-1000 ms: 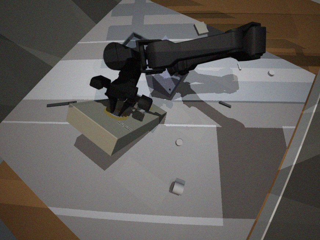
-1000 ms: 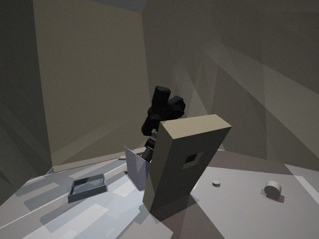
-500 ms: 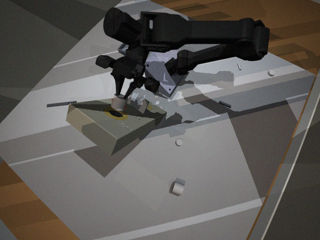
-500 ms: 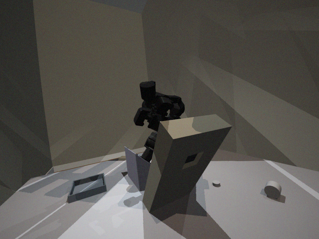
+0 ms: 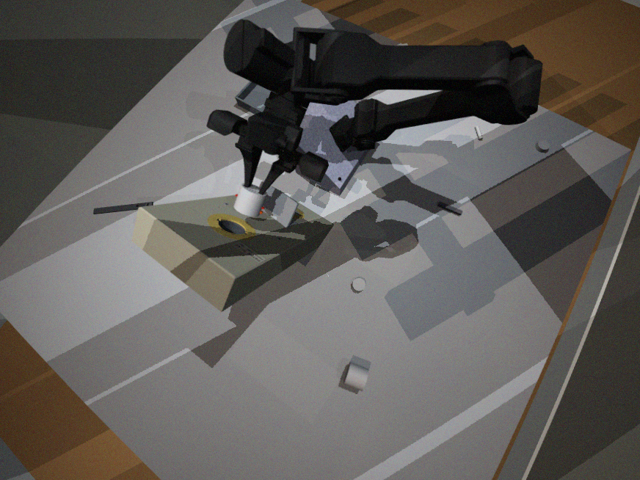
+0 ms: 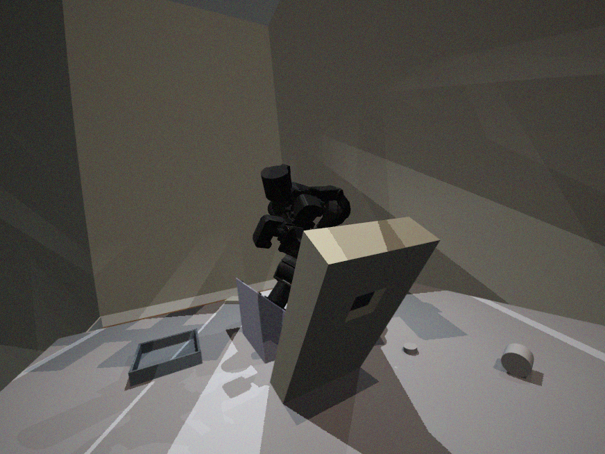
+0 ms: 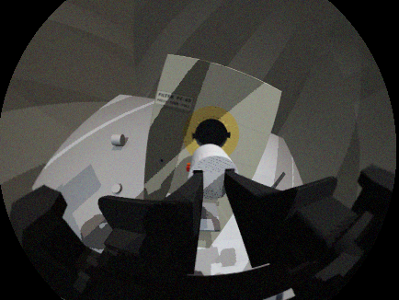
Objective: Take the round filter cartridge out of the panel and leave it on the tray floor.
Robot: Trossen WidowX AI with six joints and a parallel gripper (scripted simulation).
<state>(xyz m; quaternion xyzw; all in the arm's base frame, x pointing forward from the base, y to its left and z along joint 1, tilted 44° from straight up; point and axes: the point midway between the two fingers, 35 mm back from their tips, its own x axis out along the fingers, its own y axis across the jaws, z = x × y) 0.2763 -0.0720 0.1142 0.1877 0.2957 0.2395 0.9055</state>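
Right now my gripper tip is 10 mm short of the round grey filter cartridge and 10 mm above it. Round my gripper tip: service panel: 30 mm ahead, 10 mm to the left, 90 mm below; then dark tray: 300 mm behind, 320 mm to the right, 240 mm below; then cream block: 670 mm behind, 110 mm to the right, 240 mm below.
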